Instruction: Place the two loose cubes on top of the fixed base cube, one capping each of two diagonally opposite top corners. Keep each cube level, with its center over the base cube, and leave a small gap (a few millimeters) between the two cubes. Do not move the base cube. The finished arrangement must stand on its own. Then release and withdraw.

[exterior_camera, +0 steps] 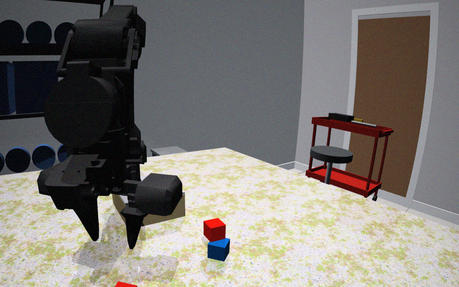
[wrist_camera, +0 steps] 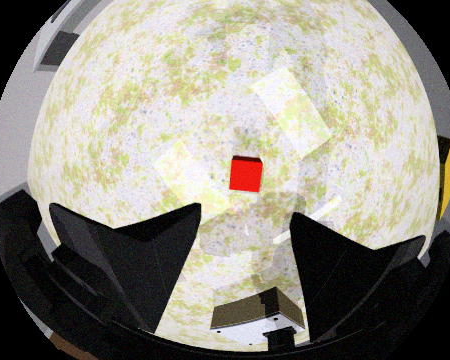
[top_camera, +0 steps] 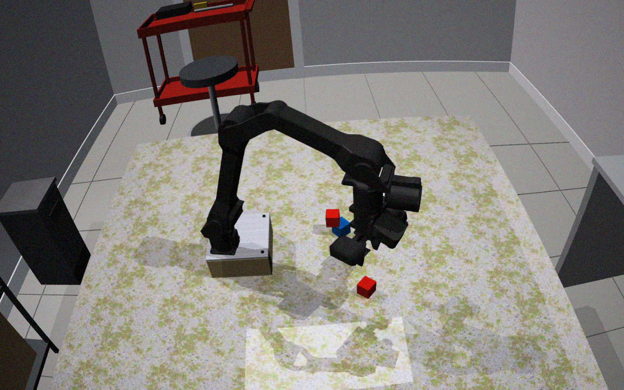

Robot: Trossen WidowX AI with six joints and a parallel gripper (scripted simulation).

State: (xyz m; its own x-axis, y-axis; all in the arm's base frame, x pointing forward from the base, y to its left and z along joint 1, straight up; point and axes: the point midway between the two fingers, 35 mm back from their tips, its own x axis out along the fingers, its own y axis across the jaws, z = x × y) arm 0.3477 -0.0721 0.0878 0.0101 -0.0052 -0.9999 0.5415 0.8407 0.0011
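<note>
My gripper tip is 200 mm to the right of the blue cube, 110 mm above it and 70 mm past it.
</note>
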